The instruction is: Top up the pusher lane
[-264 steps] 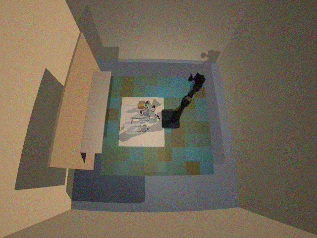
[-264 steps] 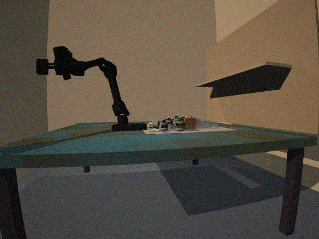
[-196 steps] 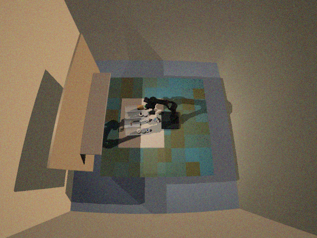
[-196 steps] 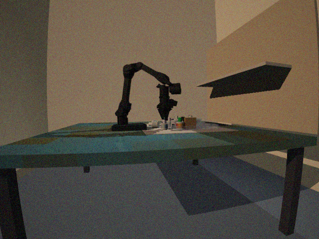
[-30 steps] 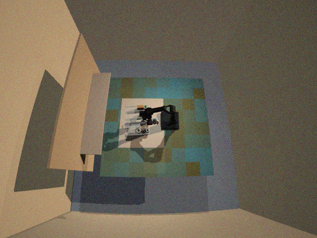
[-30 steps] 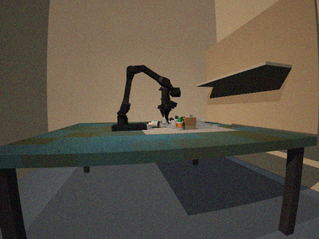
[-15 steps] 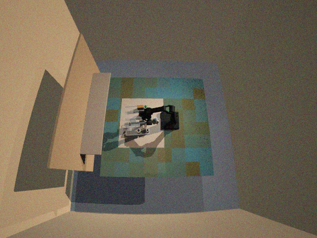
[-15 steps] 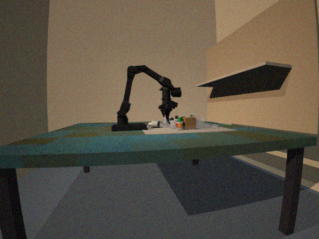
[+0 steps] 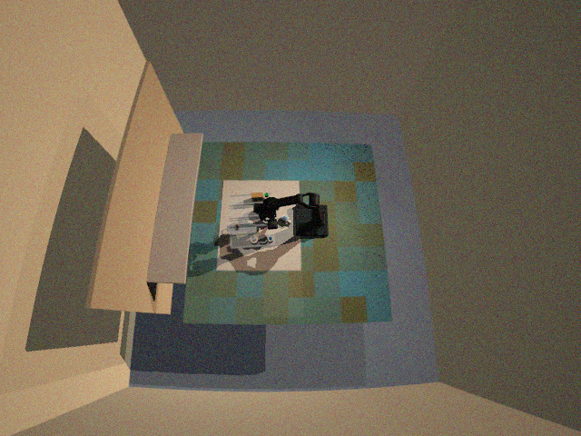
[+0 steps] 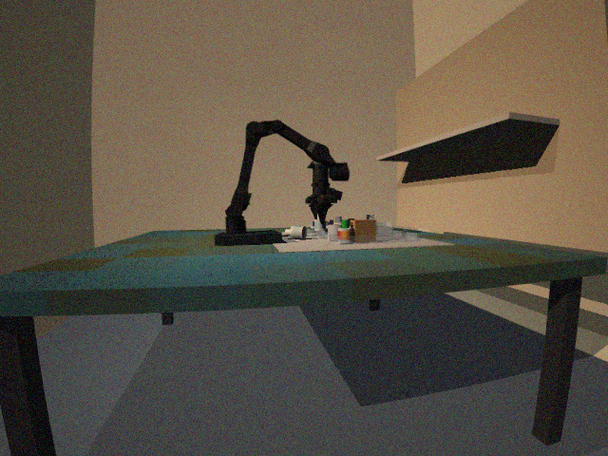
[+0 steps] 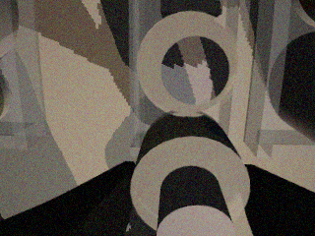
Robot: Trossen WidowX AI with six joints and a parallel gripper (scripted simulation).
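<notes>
Now: gripper tip 8 cm short of the white mat and 6 cm above it. From my gripper tip the other things lie so: pusher lane (17 cm ahead, 2 cm to the left, 4 cm below); then shelf (52 cm ahead, 6 cm to the right, 31 cm above); then brown box (8 cm ahead, 18 cm to the right, 2 cm below).
</notes>
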